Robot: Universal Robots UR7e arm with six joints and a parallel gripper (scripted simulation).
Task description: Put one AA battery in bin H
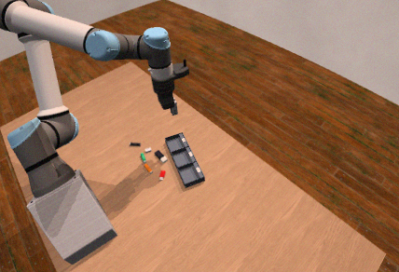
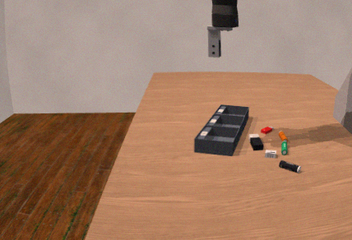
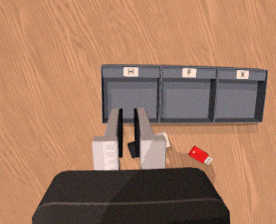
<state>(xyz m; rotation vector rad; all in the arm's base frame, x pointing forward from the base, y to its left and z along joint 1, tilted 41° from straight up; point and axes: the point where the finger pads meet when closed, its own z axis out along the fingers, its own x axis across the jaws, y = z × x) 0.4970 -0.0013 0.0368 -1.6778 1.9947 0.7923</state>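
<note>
Now: the black AA battery 210 mm below my hand, 160 mm behind it and 110 mm to the left of it. Also, from my hand: small white piece: 210 mm below, 130 mm behind, 50 mm to the left; black-and-white block: 210 mm below, 100 mm behind, 20 mm to the right; dark three-compartment bin: 200 mm below, 90 mm to the right, 30 mm behind.
</note>
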